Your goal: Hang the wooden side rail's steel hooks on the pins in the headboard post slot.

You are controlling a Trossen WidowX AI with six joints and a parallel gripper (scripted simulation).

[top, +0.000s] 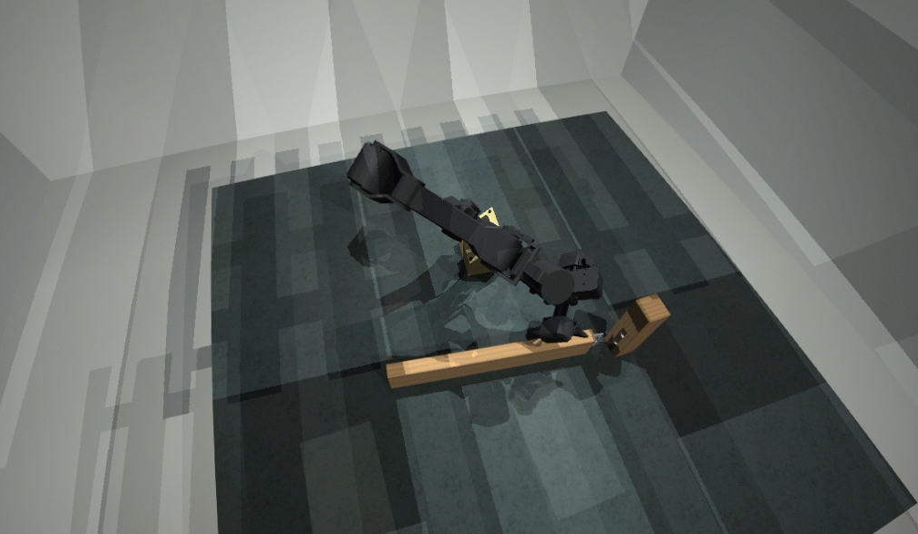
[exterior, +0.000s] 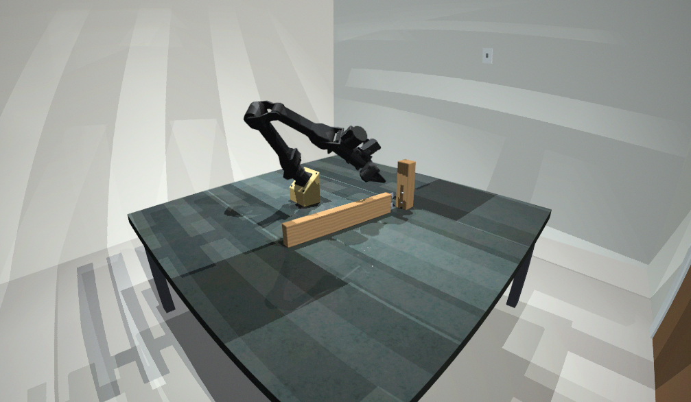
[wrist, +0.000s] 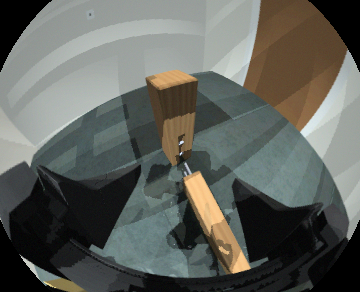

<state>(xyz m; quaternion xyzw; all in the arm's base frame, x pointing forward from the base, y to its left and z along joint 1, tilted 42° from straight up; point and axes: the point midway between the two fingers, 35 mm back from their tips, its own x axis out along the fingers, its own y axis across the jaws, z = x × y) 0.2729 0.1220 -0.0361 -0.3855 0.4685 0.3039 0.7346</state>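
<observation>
Right now my gripper tip is 3 cm short of the headboard post, 10 cm to the right of it and 6 cm above it.
</observation>
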